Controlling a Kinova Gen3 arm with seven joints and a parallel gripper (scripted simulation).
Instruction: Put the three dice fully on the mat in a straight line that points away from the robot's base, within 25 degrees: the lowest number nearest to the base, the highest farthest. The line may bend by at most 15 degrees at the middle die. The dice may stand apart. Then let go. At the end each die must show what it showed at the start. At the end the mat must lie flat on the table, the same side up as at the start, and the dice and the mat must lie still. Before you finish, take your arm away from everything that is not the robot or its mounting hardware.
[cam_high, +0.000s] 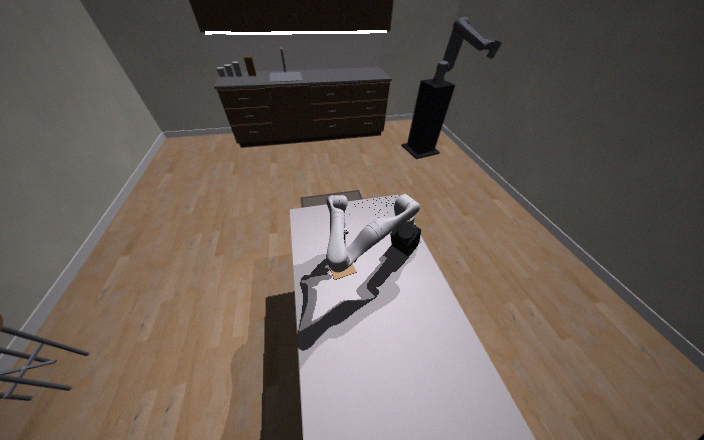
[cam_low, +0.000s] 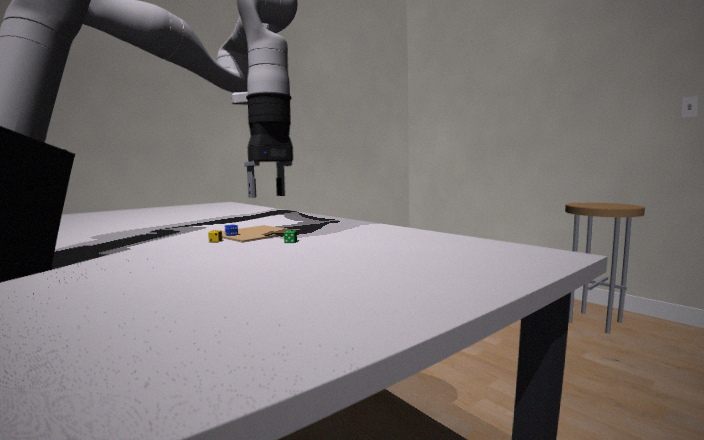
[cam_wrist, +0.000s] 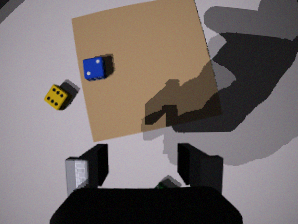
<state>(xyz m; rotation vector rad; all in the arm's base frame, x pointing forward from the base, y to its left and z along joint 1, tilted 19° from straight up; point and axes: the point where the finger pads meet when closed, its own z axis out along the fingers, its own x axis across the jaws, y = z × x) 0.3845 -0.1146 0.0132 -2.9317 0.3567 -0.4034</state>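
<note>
Now: hand 90 mm above the green die, 60 mm to the left of it and 10 mm short of it. From my hand the other things lie so: tan mat: 100 mm below, 80 mm to the left, 20 mm ahead; then yellow die: 90 mm below, 80 mm behind, 70 mm to the left; then blue die: 90 mm to the left, 90 mm below, 30 mm behind.
</note>
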